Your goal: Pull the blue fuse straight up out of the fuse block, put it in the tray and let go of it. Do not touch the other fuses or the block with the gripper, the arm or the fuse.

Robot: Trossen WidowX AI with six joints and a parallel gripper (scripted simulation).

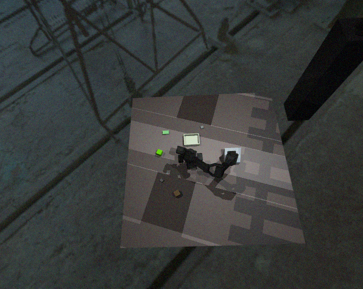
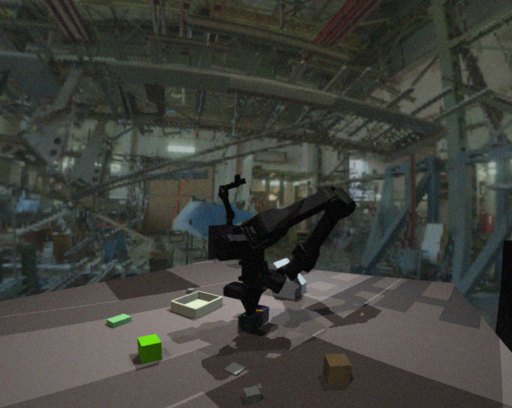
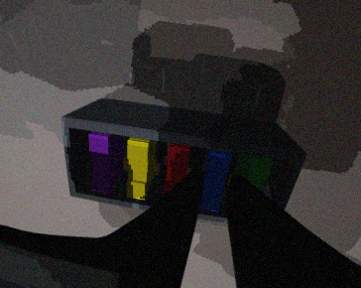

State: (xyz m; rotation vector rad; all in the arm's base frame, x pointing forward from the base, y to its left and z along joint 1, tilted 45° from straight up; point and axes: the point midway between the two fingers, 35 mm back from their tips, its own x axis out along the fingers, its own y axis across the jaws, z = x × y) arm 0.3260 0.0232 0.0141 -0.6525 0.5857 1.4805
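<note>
The tray is 21 cm to the right of my gripper tip, 3 cm below it and 2 cm behind it. Round my gripper tip: blue fuse (1 cm below); then bright green cube (25 cm ahead, 10 cm to the right, 2 cm below); then tan cube (25 cm to the left, 11 cm ahead, 2 cm below).
</note>
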